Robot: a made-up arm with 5 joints.
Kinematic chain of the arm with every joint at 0, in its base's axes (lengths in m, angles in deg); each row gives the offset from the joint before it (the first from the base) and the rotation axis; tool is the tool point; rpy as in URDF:
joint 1: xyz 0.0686 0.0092 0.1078 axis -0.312 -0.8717 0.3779
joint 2: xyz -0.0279 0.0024 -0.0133 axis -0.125 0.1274 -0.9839
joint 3: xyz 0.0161 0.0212 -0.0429 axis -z
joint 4: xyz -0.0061 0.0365 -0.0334 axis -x
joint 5: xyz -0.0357 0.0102 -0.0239 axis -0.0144 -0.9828 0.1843
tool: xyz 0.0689 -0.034 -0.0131 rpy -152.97 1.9 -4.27
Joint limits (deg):
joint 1: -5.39..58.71
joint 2: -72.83..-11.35
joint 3: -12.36..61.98
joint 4: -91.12..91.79
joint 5: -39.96..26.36
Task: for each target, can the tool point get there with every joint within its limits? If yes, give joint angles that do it. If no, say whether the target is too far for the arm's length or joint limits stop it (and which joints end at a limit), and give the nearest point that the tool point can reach.
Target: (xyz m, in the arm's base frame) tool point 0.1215 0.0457 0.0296
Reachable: yes | joints 49.48 -43.33 32.24 36.12 13.19
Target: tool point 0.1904 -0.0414 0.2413
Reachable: no: joint limits stop it (at a limit: joint 1, joint 2, joint 3, joint 5) | nearest point 0.1257 -0.0085 0.0738 | short by 0.183 m
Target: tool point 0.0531 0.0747 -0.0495
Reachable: yes | joints 12.30 -58.94 13.26 -14.55 -23.66
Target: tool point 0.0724 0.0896 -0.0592
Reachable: yes | joints 31.41 -32.28 -1.07 -60.11 -24.91
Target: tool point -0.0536 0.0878 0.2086
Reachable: no: joint limits stop it (at a limit: joint 1, joint 2, joint 3, joint 4, joint 5) | nearest point -0.0041 0.0803 0.0549 | short by 0.162 m
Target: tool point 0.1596 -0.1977 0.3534
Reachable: no: too far | nearest point 0.1197 -0.0068 0.0762 | short by 0.339 m
